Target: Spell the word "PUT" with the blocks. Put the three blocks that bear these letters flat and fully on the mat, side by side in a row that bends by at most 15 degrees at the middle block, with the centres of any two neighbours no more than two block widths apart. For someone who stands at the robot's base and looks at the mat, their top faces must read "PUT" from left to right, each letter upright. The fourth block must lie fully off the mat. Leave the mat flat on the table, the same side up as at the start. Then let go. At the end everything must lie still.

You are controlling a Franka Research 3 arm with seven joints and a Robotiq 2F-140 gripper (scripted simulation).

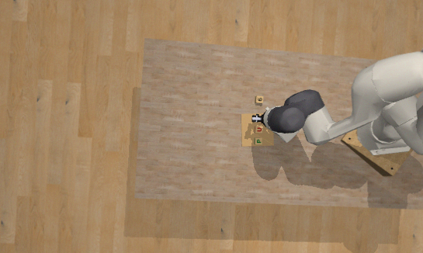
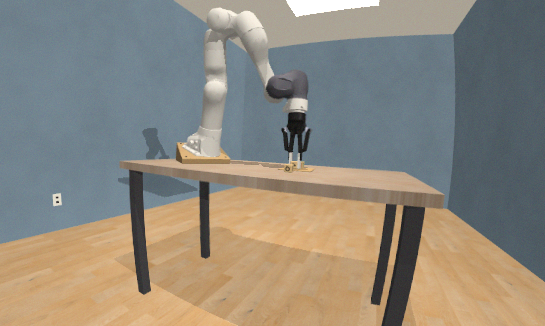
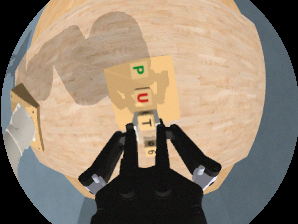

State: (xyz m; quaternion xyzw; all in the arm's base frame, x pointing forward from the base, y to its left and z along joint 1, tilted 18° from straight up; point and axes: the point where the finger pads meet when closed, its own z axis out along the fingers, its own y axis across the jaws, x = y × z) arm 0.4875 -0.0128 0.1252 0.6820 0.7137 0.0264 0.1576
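My hand is 20 mm above the T block. From my hand the other things lie so: block marked 6: 80 mm to the right, 30 mm below; red U block: 40 mm to the left, 20 mm below; tan mat: 50 mm to the left, 40 mm below.
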